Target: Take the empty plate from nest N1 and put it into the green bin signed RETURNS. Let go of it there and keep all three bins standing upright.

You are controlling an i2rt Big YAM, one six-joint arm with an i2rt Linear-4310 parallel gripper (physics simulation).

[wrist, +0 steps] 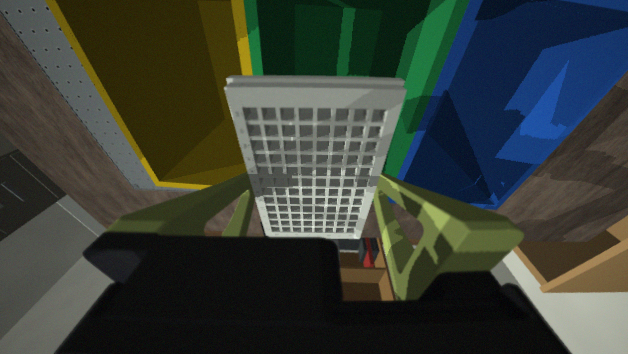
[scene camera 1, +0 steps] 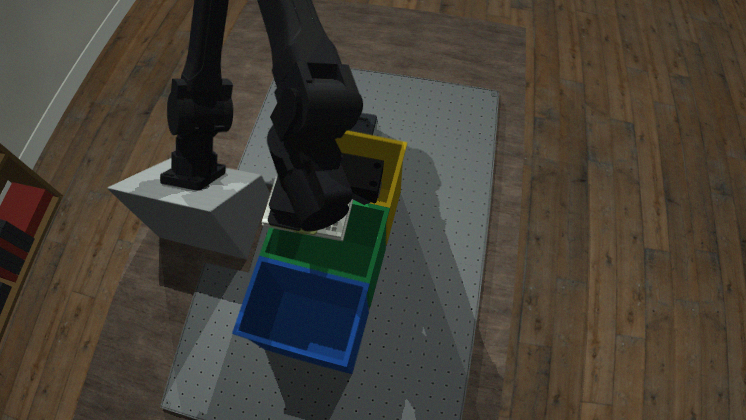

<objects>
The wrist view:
gripper: 314,177
yellow bin: 162,77
white gridded plate: 314,147
blue bin: 513,87
green bin: 413,47
</objects>
